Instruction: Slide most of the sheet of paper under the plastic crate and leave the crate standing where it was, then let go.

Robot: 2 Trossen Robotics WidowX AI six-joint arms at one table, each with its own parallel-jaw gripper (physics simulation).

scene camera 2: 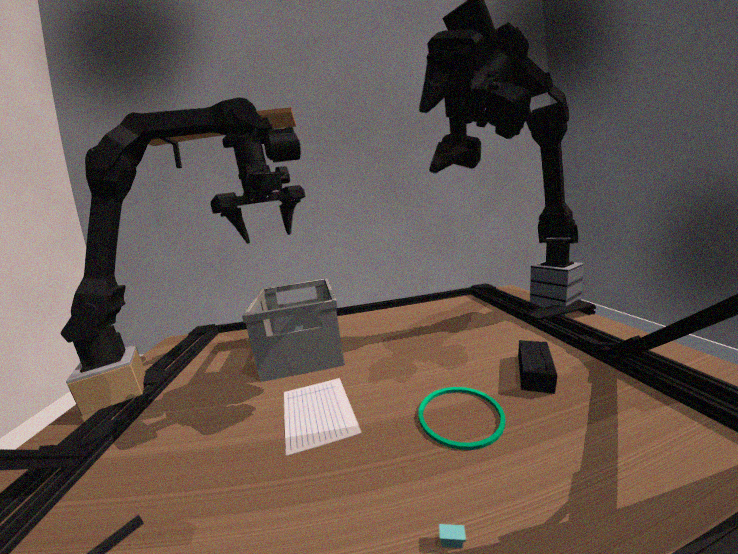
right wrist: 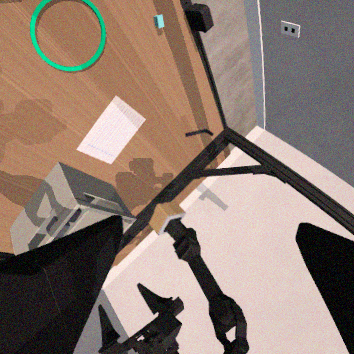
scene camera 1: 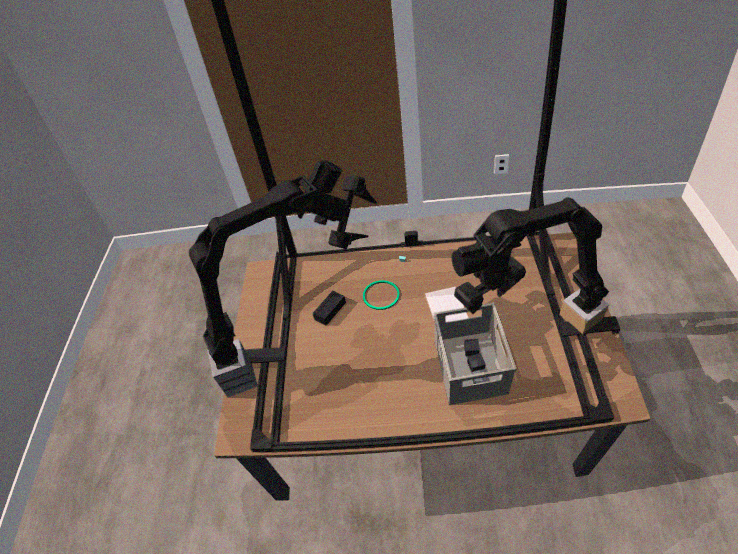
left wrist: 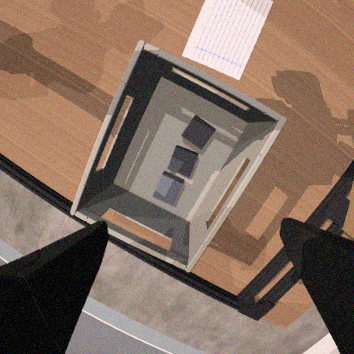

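Note:
The lined white sheet of paper [scene camera 1: 444,302] [scene camera 2: 318,414] [left wrist: 227,37] [right wrist: 111,130] lies flat on the table, with a narrow gap between it and the crate's wall in scene camera 2. The grey plastic crate [scene camera 1: 481,390] [scene camera 2: 301,357] [left wrist: 145,85] [right wrist: 82,182] stands upright, with dark cubes inside. My left gripper [scene camera 2: 268,237] [left wrist: 194,228] [right wrist: 119,293] is open and empty, pointing down high above the crate; its fingertips are mostly hidden in scene camera 1. My right gripper [scene camera 1: 370,219] [scene camera 2: 426,141] [right wrist: 210,228] is open and empty, raised high and away from the paper.
A green ring [scene camera 1: 364,295] [scene camera 2: 467,445] lies beside the paper. A black box [scene camera 1: 329,307] [scene camera 2: 536,366] lies beyond the ring from the crate. A small cyan block [scene camera 1: 402,258] [scene camera 2: 451,534] [right wrist: 159,21] lies near one table edge. Black frame bars [scene camera 1: 417,441] run around the table.

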